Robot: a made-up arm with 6 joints.
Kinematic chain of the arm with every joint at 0, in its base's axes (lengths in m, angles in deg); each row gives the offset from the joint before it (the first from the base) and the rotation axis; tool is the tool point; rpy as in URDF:
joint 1: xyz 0 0 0.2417 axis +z
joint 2: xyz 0 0 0 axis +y
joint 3: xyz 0.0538 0 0.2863 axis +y
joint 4: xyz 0.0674 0 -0.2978 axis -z
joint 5: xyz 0 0 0 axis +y
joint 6: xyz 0.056 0 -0.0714 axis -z
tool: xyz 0 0 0 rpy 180 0 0
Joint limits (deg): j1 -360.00..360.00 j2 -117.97..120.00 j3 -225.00..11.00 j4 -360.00..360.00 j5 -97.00..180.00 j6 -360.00..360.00
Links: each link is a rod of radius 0.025 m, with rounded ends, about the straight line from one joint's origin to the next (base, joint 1, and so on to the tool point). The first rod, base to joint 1, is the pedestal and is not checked.
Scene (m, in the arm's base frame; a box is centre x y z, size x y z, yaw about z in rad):
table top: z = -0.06
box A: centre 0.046 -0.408 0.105 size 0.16 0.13 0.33 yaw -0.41
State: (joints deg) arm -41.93 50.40 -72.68 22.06 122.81 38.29
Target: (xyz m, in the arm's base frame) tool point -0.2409 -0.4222 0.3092
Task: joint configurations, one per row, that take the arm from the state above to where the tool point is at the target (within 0.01 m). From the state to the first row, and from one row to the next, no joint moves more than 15 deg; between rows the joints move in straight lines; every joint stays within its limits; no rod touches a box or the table.
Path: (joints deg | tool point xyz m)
1: -51.09 46.36 -85.35 16.31 120.89 40.10 | 0.2860 -0.3141 0.1481
2: -60.25 42.32 -98.03 10.56 118.97 41.91 | 0.2519 -0.4076 0.2242
3: -69.41 38.28 -110.70 4.82 117.05 43.72 | 0.1876 -0.4782 0.3176
4: -78.57 34.24 -123.37 -0.93 115.13 45.53 | 0.1023 -0.5133 0.4223
5: -92.83 33.80 -115.50 2.44 115.04 43.12 | -0.0217 -0.5155 0.3830
6: -107.10 33.36 -107.63 5.81 114.94 40.70 | -0.1395 -0.4837 0.3452
7: -121.37 32.93 -99.75 9.18 114.85 38.29 | -0.2409 -0.4222 0.3091

